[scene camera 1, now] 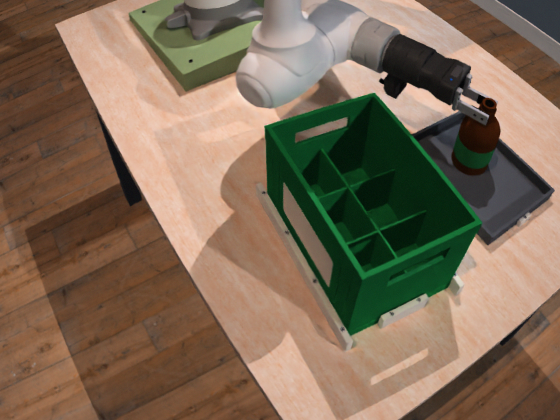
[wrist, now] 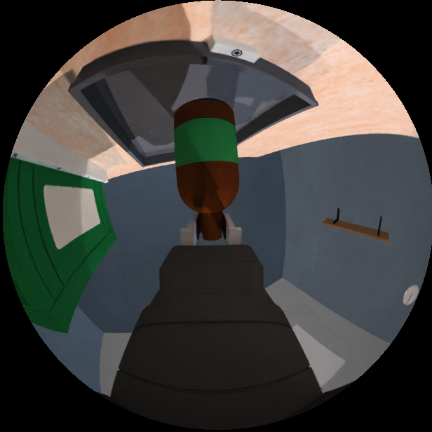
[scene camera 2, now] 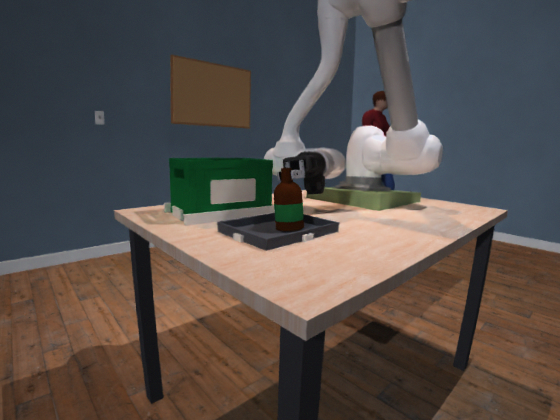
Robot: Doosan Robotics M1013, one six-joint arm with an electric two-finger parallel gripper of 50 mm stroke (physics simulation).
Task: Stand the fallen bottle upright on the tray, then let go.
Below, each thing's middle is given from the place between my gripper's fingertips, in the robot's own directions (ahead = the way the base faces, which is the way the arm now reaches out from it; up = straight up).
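Labels:
The brown bottle (scene camera 1: 475,144) is what I'm measuring from here, and my gripper is now 6 cm above it and 1 cm past it.

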